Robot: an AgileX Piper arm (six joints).
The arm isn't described. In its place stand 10 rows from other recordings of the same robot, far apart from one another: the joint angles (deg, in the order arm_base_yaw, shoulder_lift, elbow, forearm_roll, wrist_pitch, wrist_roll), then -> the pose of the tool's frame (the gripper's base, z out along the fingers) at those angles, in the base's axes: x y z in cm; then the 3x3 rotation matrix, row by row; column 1 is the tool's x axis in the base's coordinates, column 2 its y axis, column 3 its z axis.
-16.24 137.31 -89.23 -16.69 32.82 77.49 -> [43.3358 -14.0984 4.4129], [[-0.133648 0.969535 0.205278], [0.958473 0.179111 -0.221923], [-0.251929 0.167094 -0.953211]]
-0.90 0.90 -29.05 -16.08 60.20 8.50 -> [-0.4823 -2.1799 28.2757], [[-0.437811 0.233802 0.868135], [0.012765 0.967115 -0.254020], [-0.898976 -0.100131 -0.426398]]
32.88 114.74 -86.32 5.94 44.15 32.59 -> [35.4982 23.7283 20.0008], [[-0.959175 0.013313 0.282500], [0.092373 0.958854 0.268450], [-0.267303 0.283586 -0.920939]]
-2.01 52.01 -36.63 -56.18 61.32 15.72 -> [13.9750 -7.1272 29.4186], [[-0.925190 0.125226 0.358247], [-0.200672 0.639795 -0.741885], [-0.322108 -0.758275 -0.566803]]
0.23 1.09 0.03 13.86 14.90 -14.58 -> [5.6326 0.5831 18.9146], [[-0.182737 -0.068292 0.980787], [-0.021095 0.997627 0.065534], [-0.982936 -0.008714 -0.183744]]
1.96 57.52 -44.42 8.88 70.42 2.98 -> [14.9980 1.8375 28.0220], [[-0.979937 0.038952 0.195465], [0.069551 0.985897 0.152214], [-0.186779 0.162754 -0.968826]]
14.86 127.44 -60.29 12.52 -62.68 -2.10 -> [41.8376 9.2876 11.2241], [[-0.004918 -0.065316 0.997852], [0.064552 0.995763 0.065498], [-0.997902 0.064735 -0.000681]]
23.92 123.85 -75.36 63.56 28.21 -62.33 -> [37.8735 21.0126 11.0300], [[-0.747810 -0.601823 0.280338], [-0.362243 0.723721 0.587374], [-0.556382 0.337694 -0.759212]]
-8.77 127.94 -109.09 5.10 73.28 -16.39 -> [45.3272 -6.2088 19.2728], [[-0.991749 -0.111475 0.063300], [-0.106557 0.991369 0.076378], [-0.071268 0.069002 -0.995068]]
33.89 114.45 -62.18 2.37 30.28 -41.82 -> [29.6091 20.1176 10.5974], [[-0.263927 -0.949879 0.167547], [-0.947796 0.287630 0.137663], [-0.178955 -0.122467 -0.976205]]
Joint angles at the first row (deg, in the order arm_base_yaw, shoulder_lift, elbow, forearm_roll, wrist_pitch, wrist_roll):
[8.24 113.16 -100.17 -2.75 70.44 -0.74]
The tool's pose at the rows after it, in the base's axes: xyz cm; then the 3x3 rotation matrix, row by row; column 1 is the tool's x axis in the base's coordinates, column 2 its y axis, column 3 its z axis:
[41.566 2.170 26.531], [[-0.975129 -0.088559 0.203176], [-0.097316 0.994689 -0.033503], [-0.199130 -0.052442 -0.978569]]
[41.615 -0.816 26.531], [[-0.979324 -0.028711 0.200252], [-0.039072 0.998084 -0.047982], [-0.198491 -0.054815 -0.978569]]
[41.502 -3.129 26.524], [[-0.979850 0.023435 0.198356], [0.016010 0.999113 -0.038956], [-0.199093 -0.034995 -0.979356]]
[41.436 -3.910 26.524], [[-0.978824 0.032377 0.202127], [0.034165 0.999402 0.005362], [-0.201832 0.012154 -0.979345]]
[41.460 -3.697 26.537], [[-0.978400 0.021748 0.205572], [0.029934 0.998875 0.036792], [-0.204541 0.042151 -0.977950]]
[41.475 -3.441 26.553], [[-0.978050 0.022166 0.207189], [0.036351 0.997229 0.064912], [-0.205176 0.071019 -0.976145]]
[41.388 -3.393 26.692], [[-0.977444 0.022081 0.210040], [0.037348 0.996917 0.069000], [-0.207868 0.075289 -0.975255]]
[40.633 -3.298 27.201], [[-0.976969 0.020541 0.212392], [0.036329 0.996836 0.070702], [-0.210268 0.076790 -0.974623]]
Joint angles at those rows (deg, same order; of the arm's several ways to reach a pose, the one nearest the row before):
[3.57 113.16 -100.17 -2.80 70.44 -1.15]
[-0.55 113.16 -100.17 -2.80 70.44 -1.84]
[-4.00 113.16 -100.17 -1.52 70.44 -2.49]
[-5.71 113.16 -100.17 1.55 70.44 -4.15]
[-5.82 113.16 -100.17 3.49 70.44 -5.15]
[-5.81 113.16 -100.17 5.21 70.53 -5.36]
[-5.82 112.89 -100.04 5.47 70.53 -5.39]
[-5.82 111.07 -98.35 5.59 70.53 -5.49]

